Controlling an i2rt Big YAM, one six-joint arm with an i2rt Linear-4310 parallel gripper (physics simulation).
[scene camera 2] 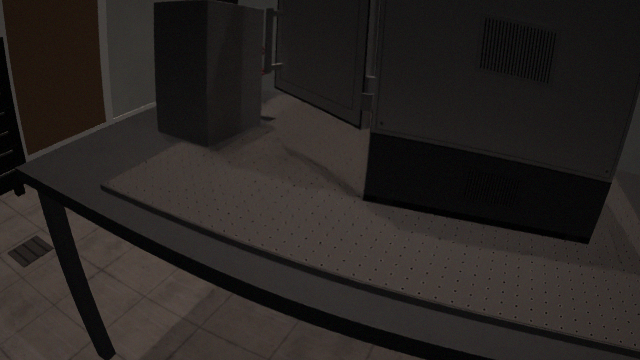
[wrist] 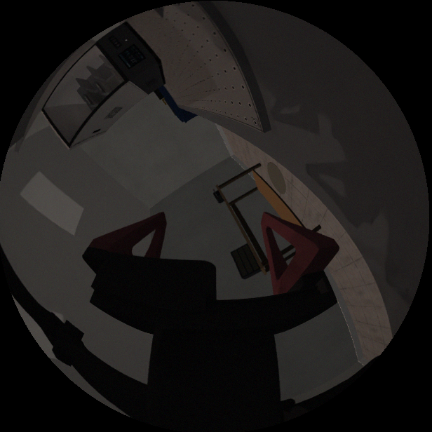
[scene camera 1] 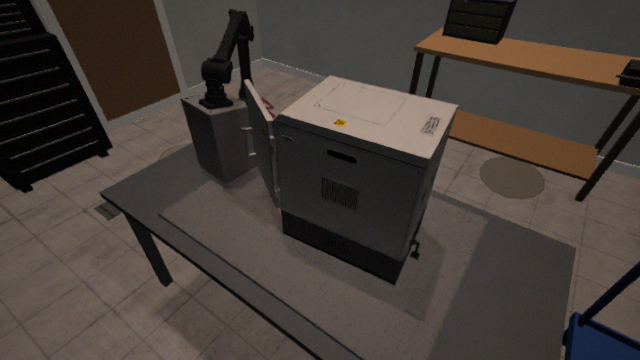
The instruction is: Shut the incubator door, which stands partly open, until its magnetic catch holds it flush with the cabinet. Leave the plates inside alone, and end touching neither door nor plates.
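Seen in the pictures: gripper, fingertip midpoint: [scene camera 1: 274,112]; arm's base at its link origin: [scene camera 2: 210,3] [scene camera 1: 216,104].
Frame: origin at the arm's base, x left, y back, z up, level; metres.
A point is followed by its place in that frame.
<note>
The white incubator [scene camera 1: 320,185] @(x -0.044, y -0.685, z -0.010 m) [scene camera 2: 430,90] @(x -0.063, y -0.614, z -0.116 m) [wrist: 107,117] stands on the perforated board. Its door [scene camera 1: 265,150] @(x -0.072, y -0.439, z 0.016 m) [scene camera 2: 320,55] @(x -0.049, y -0.383, z -0.096 m) is hinged at the cabinet's left edge in both scene views and stands wide of the opening. The door's bar handle [scene camera 2: 269,42] @(x -0.026, y -0.233, z -0.087 m) is on its outer face. In the wrist view, dark plates [wrist: 95,85] show inside the cabinet at the upper left. My gripper [scene camera 1: 268,106] @(x 0.400, y 0.131, z -0.241 m) [wrist: 213,217] is open and empty, with red fingers. In scene camera 1 it is partly hidden behind the door's top; whether it touches the door I cannot tell.
The arm stands on a grey pedestal [scene camera 1: 215,140] @(x -0.083, y -0.089, z -0.106 m) [scene camera 2: 207,75] @(x -0.081, y -0.089, z -0.171 m) near the door's free edge. The perforated board [scene camera 1: 225,225] @(x -0.231, y -0.323, z -0.344 m) [scene camera 2: 300,230] @(x -0.242, y -0.492, z -0.343 m) [wrist: 220,65] lies on the grey table [scene camera 1: 150,185] @(x -0.336, y 0.148, z -0.356 m) [scene camera 2: 75,150] @(x -0.338, y 0.215, z -0.356 m). A wooden bench [scene camera 1: 520,55] stands behind, and a blue cart [scene camera 1: 600,340] at the right.
</note>
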